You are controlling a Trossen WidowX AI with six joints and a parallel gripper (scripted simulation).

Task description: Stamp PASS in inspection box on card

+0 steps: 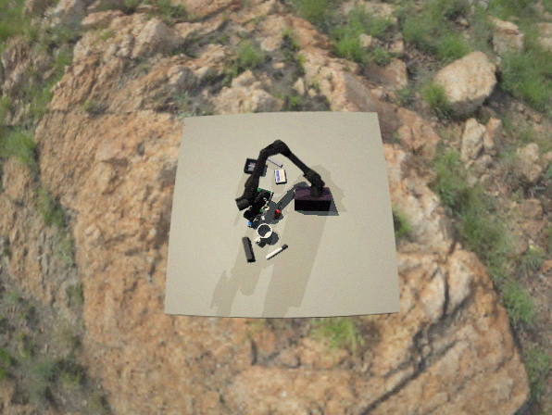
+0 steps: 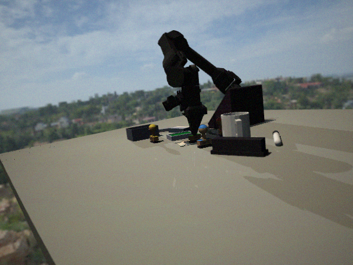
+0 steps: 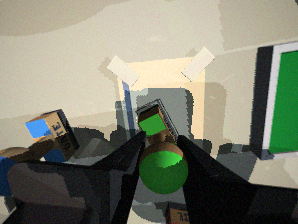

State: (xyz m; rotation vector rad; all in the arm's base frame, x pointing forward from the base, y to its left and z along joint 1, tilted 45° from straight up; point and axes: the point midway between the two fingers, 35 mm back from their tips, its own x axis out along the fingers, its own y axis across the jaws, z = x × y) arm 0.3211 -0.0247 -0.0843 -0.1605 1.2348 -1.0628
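Right now my gripper tip is right at the green-knobbed stamp. Also, from my gripper tip: cream card (3 cm below, 1 cm to the right); blue-knobbed stamp (8 cm to the left, 4 cm ahead); red-knobbed stamp (11 cm behind, 3 cm to the left).
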